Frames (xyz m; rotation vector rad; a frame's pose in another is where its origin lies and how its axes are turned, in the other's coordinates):
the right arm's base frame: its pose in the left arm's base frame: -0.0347 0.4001 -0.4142 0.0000 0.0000 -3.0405
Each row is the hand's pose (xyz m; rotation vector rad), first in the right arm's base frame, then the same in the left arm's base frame.
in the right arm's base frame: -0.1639 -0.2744 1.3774 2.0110 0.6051 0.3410
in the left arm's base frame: 0.1007 0.6896 0.9632 0.8267 -2.3161 -1.3619
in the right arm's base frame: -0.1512 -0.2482 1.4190 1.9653 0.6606 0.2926
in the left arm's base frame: 0.0907 0.6623 1.0048 0.9038 -2.2973 -1.4208
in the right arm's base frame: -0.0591 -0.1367 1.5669 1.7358 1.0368 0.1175
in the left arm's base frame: 0.0103 0.5421 1.1527 1.4104 -2.1112 -1.5785
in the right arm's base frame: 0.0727 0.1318 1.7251 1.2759 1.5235 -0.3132
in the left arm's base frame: -0.0937 0.2616 1.3109 -1.9635 1.4823 1.5962
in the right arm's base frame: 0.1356 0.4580 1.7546 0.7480 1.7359 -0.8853
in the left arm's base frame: -0.1234 -0.0692 1.3404 -1.9085 0.7103 1.3555
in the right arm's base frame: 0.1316 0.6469 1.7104 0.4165 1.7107 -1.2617
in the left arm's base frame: -0.1003 -0.2568 1.2962 -1.7132 0.3264 1.1999
